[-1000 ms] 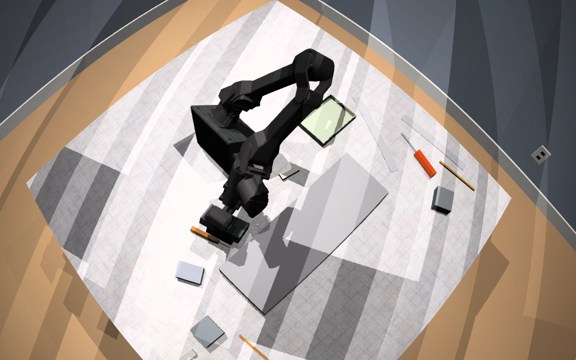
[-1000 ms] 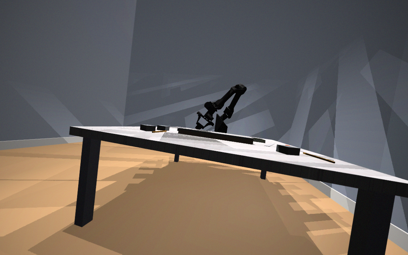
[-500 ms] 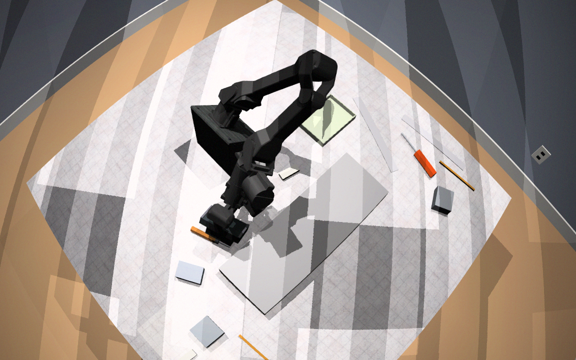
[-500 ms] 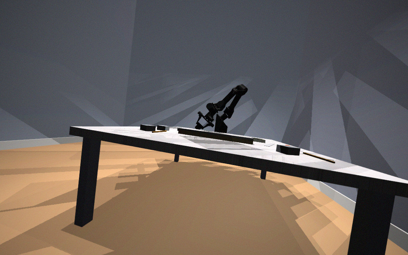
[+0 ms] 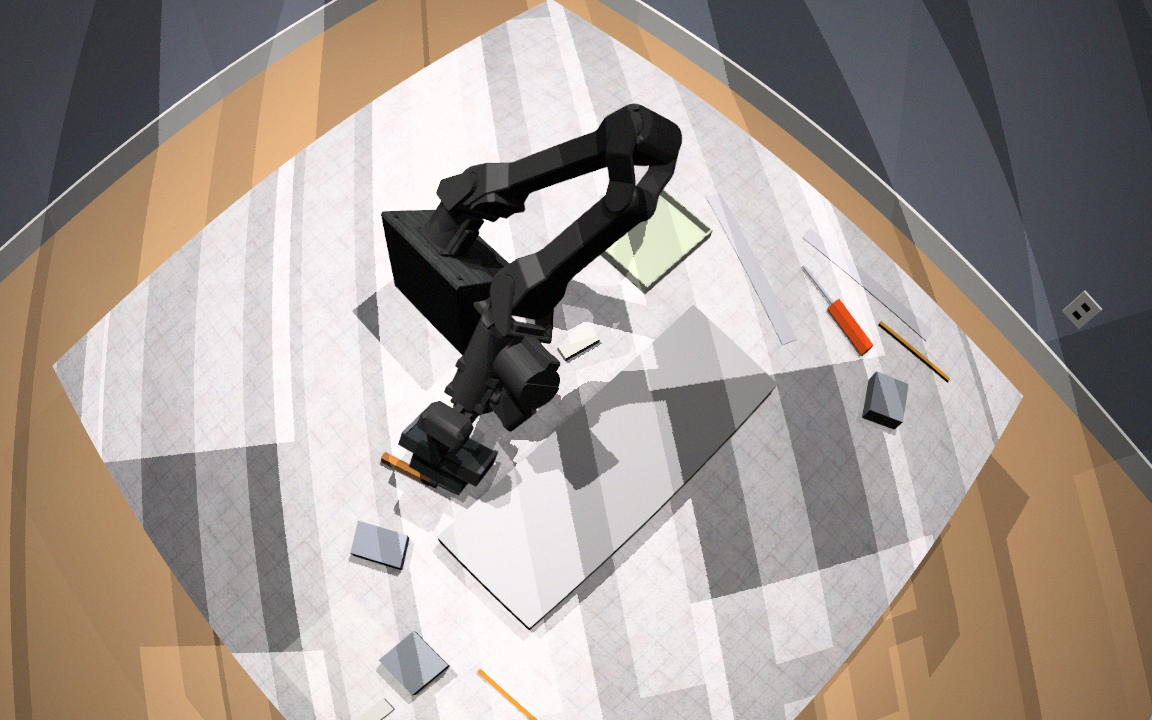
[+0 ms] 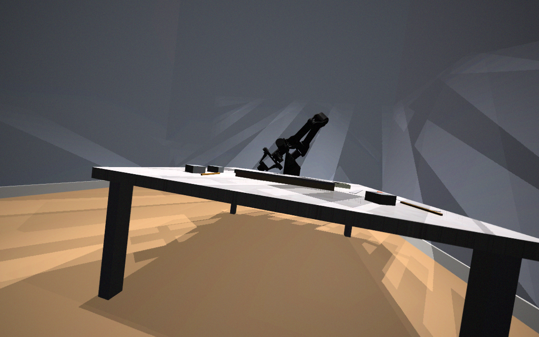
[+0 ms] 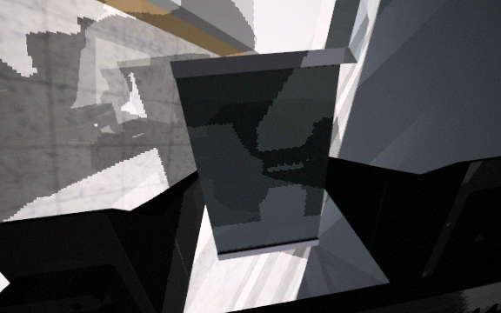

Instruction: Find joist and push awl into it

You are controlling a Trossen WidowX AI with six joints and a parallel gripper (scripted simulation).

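Right now my gripper tip is 60 mm above the awl and 40 mm to the left of it. Also, from my gripper tip: stud finder (20 mm to the right, 20 mm below); pale green tray (480 mm to the left, 90 mm behind, 50 mm below).
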